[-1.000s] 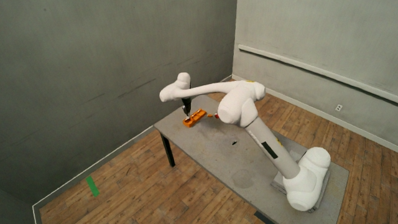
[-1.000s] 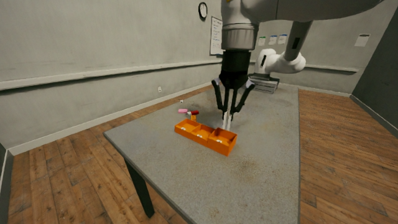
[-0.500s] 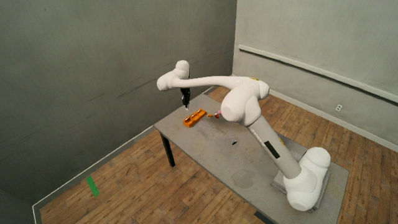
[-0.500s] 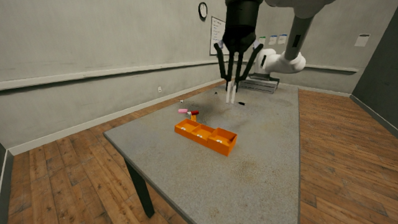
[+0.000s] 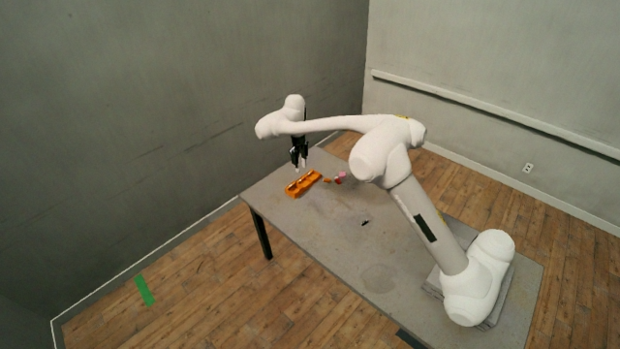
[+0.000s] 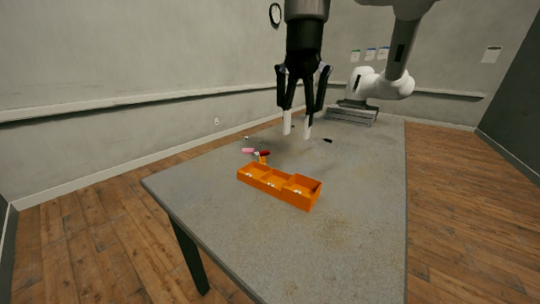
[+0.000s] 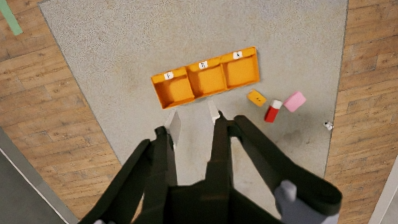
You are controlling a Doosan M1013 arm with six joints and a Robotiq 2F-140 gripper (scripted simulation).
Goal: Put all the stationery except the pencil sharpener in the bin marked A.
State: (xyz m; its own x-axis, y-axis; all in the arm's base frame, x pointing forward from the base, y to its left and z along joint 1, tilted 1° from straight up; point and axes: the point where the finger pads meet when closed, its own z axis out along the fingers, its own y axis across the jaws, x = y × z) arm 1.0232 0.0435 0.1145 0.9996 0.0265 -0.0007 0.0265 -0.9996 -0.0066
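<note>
Right now my hand is 270 mm to the left of the pink eraser, 200 mm above it and 100 mm past it. From my hand the other things lie so: bin 180 mm below, 40 mm to the right, 30 mm ahead; then small red object 210 mm to the right, 190 mm below, 110 mm behind; then small orange-yellow block 190 mm below, 160 mm to the right, 50 mm behind.
</note>
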